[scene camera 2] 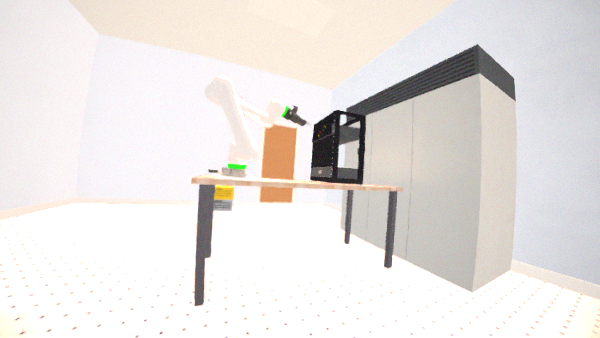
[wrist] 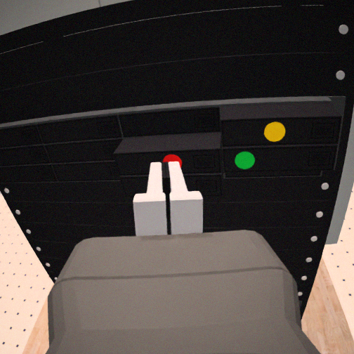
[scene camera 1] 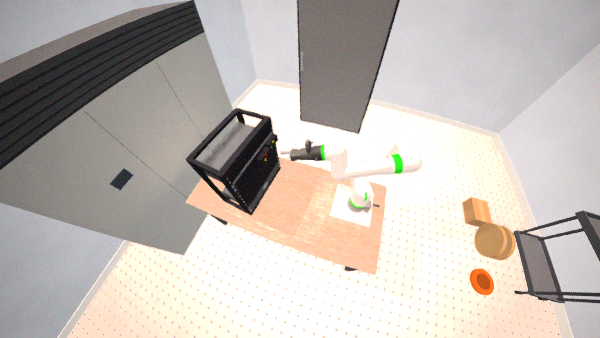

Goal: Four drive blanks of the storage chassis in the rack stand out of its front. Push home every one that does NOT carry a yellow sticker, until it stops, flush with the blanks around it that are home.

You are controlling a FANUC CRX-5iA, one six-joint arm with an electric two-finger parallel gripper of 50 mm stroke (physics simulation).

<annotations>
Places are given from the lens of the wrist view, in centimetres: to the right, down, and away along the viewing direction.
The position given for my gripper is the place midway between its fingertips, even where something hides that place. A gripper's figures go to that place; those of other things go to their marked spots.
my gripper [wrist: 165, 179]: -1, 0, 16
black rack [wrist: 258, 79]: 8, -10, 27
</annotations>
